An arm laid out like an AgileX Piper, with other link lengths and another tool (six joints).
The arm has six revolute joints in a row. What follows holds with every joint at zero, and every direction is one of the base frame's. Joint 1 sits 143.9 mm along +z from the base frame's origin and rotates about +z. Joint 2 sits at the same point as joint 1 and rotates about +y. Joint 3 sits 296.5 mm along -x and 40.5 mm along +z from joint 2 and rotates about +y. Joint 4 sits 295.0 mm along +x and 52.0 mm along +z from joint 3 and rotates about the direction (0.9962, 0, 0.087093). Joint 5 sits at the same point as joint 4 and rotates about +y. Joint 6 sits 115.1 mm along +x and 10.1 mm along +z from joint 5 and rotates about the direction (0.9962, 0, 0.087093). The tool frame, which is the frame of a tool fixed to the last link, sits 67.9 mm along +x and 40.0 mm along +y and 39.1 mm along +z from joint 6; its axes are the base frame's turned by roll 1.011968, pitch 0.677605 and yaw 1.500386 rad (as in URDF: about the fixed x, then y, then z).
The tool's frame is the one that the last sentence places.
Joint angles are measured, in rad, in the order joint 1, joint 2, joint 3, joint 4, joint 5, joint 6. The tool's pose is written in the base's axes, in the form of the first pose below.
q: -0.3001, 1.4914, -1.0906, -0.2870, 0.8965, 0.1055
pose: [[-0.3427 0.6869 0.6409 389.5], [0.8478 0.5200 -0.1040 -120.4], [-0.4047 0.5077 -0.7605 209.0], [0 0 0 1]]
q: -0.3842, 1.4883, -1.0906, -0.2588, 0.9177, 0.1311
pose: [[-0.2364 0.7436 0.6254 376.3], [0.8971 0.4143 -0.1534 -149.8], [-0.3732 0.5248 -0.7650 208.8], [0 0 0 1]]
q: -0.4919, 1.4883, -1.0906, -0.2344, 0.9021, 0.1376
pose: [[-0.1196 0.7724 0.6237 362.1], [0.9244 0.3158 -0.2138 -187.6], [-0.3622 0.5510 -0.7518 210.5], [0 0 0 1]]
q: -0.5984, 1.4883, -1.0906, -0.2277, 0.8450, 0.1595
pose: [[0.0102 0.7697 0.6383 349.3], [0.9253 0.2348 -0.2979 -228.9], [-0.3792 0.5937 -0.7098 216.9], [0 0 0 1]]
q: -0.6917, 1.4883, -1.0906, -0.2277, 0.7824, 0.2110
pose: [[0.1529 0.7495 0.6441 335.3], [0.9072 0.1520 -0.3923 -267.1], [-0.3919 0.6443 -0.6567 225.1], [0 0 0 1]]
